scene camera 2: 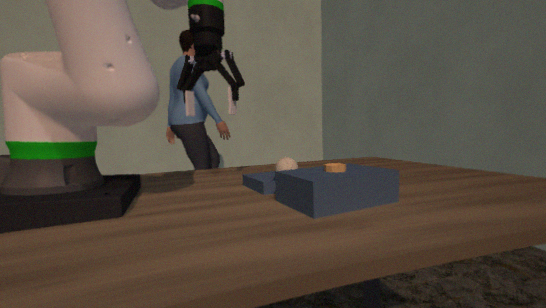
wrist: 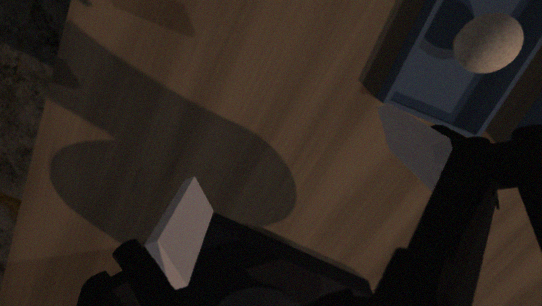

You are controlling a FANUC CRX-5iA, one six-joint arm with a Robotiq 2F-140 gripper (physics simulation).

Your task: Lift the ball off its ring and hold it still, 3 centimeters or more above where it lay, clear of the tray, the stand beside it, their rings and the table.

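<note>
A pale round ball sits in a low blue tray; the ring under it is hidden. A taller blue stand is beside the tray, with an orange ring on top. My gripper is open, pointing down with nothing between its pale fingertips. In the scene view it hangs high above the table, to the left of the ball. In the wrist view the ball is at the upper right, beyond the right fingertip.
The wooden table carries the robot's dark base at the left. A person in a blue top stands behind the table, behind the gripper in the scene view. The arm's shadow falls across the table in the wrist view.
</note>
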